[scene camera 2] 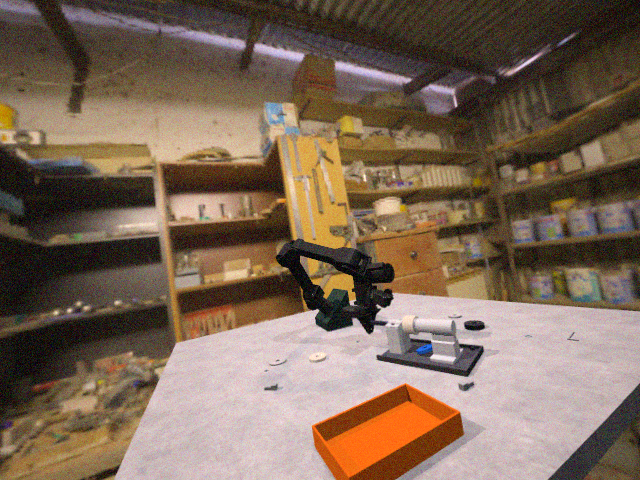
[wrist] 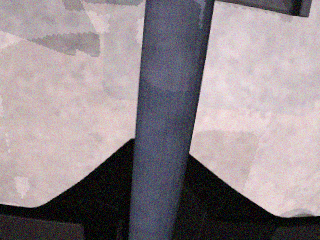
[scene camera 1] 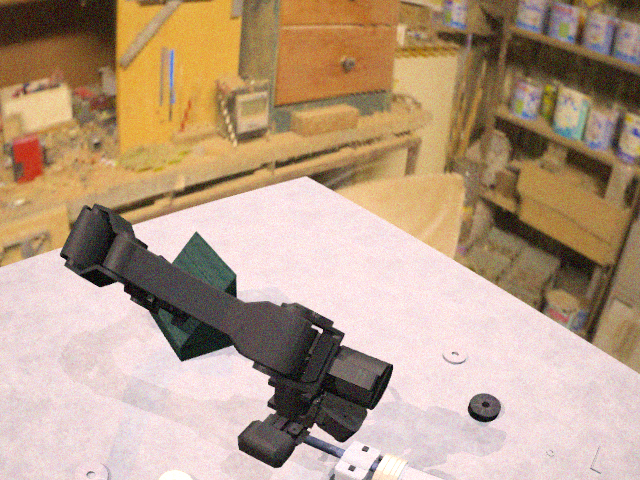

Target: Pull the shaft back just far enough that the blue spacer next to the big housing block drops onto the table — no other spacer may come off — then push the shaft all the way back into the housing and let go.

In view: the gripper (scene camera 1: 292, 447), a shaft (wrist: 174, 49) and a black ring (scene camera 1: 483, 407).
The gripper also shows in scene camera 2 (scene camera 2: 370, 333) and in the wrist view (wrist: 151, 149). The wrist view does not show the black ring: it is out of frame.
